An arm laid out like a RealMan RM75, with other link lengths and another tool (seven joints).
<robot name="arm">
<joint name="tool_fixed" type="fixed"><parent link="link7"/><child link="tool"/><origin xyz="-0.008 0.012 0.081" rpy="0.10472 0 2.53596"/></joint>
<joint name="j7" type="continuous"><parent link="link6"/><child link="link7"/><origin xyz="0 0 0.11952"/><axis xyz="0 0 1"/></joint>
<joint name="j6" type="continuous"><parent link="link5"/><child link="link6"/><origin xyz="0 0 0"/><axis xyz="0 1 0"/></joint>
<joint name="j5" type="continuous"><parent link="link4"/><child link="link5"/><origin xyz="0 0 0.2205"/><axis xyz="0 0 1"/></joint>
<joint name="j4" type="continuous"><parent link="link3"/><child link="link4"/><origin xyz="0 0 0"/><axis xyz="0 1 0"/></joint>
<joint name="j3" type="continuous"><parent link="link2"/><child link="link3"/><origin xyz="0 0 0.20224"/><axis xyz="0 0 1"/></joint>
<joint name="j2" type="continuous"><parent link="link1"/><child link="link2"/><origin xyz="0 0 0"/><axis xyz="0 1 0"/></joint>
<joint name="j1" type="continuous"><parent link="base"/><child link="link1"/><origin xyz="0 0 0.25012"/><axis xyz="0 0 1"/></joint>
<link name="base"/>
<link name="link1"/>
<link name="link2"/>
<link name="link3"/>
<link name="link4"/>
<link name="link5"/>
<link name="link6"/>
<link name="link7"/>
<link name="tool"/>
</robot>
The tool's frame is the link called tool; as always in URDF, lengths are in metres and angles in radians. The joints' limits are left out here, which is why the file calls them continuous.
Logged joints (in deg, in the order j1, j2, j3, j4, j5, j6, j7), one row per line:
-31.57 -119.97 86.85 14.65 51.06 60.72 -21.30
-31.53 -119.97 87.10 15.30 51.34 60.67 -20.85
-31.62 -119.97 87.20 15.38 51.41 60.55 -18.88
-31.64 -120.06 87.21 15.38 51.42 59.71 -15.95
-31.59 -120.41 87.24 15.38 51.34 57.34 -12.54
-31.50 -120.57 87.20 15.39 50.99 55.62 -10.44
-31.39 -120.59 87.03 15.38 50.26 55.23 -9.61
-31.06 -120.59 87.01 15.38 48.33 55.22 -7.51
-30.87 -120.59 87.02 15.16 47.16 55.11 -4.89
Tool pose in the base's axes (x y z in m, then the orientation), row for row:
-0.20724 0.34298 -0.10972 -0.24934 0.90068 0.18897 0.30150
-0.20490 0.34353 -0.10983 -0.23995 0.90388 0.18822 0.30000
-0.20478 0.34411 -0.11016 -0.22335 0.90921 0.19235 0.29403
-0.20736 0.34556 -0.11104 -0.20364 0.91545 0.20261 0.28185
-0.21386 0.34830 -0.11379 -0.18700 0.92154 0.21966 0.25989
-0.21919 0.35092 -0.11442 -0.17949 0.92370 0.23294 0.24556
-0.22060 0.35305 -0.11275 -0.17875 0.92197 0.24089 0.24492
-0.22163 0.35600 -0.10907 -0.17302 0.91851 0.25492 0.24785
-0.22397 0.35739 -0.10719 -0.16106 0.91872 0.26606 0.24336
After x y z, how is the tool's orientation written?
As a quaternion, x y z w.
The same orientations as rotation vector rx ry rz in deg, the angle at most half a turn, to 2 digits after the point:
-37.89 136.88 28.72
-36.49 137.47 28.63
-34.07 138.69 29.34
-31.25 140.50 31.10
-29.02 143.03 34.09
-28.06 144.43 36.42
-27.96 144.21 37.68
-27.02 143.45 39.81
-25.21 143.81 41.65

